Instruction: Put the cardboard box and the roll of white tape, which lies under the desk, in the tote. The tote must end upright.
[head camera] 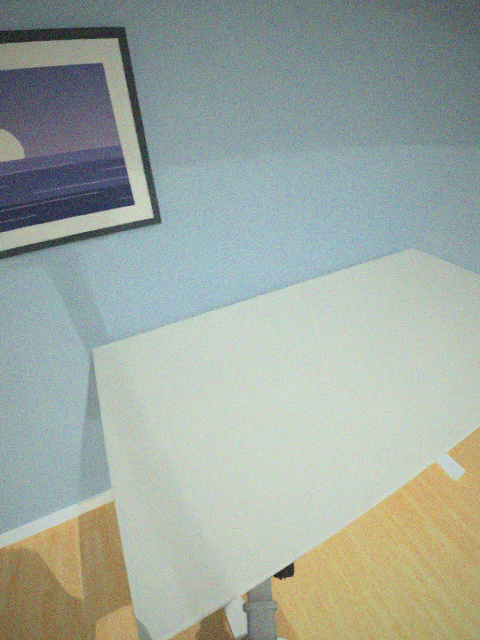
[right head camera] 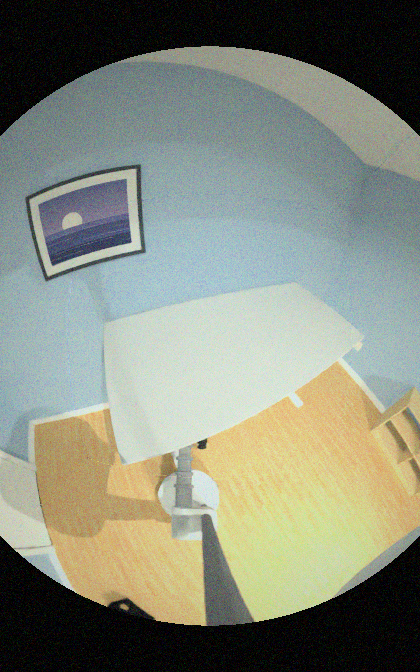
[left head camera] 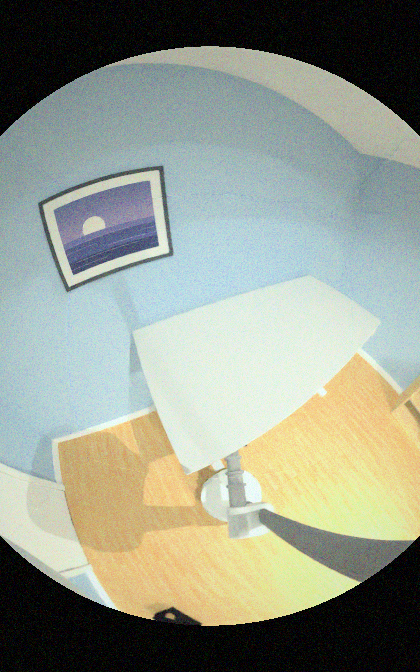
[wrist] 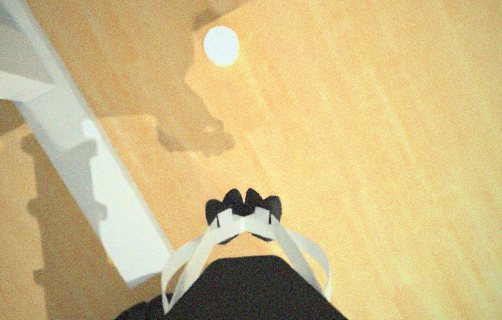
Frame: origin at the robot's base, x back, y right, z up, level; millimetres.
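Where they show: gripper, fingertip midpoint: (wrist: 241,205).
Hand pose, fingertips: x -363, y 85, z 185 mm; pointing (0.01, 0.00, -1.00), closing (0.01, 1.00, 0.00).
Note:
After its pixels a point has its place.
My gripper (wrist: 241,205) @[x -363, y 85, z 185 mm] is shut in the wrist view, its dark fingertips together with nothing seen between them. The roll of white tape (wrist: 221,46) @[x -553, y 69, z -5 mm] shows as a pale round shape on the floor, beyond the fingertips and apart from them. The white desk (head camera: 289,403) @[x -564, y 106, z 921 mm] (left head camera: 250,365) @[x -540, y 95, z 921 mm] (right head camera: 225,365) stands against the blue wall. My arm (head camera: 259,615) @[x -204, y -3, z 607 mm] (left head camera: 235,475) @[x -128, y 3, z 610 mm] (right head camera: 184,470) reaches to its near edge, and the desk top hides the fingertips from the head views. The cardboard box and the tote do not show in these views.
A white desk foot (wrist: 125,225) lies left of the gripper in the wrist view. Another white foot (head camera: 451,466) (left head camera: 322,391) (right head camera: 296,399) sticks out below the desk's front edge. A wooden shelf unit (right head camera: 397,411) stands at right. A black object (left head camera: 172,616) (right head camera: 130,608) lies at the lower edge.

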